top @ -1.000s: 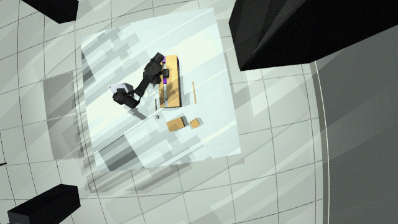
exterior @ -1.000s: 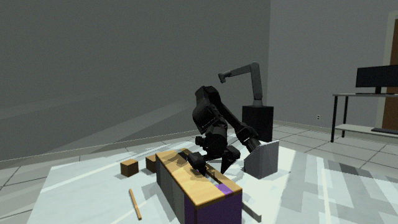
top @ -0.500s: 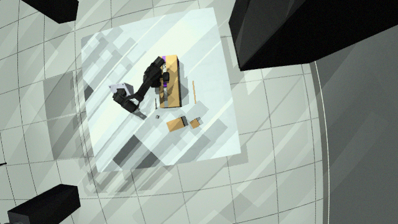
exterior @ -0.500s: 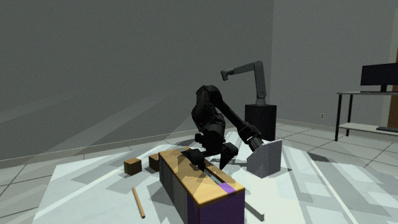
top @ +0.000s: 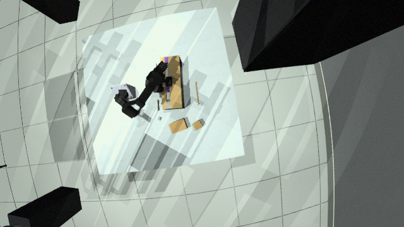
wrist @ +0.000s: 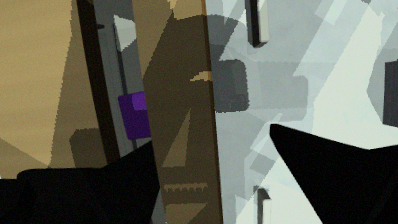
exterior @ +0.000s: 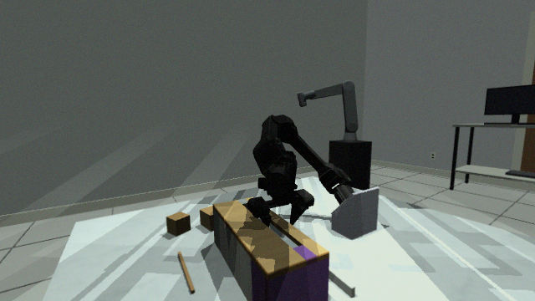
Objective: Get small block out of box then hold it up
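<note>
The purple block is 5 cm ahead of my gripper tip and 2 cm to the right of it. From my gripper tip the other things lie so: wooden-topped box 4 cm ahead, 2 cm to the left, 2 cm below; grey piece 5 cm behind, 24 cm to the right, 8 cm below; thin wooden stick 26 cm ahead, 5 cm to the right, 8 cm below.
</note>
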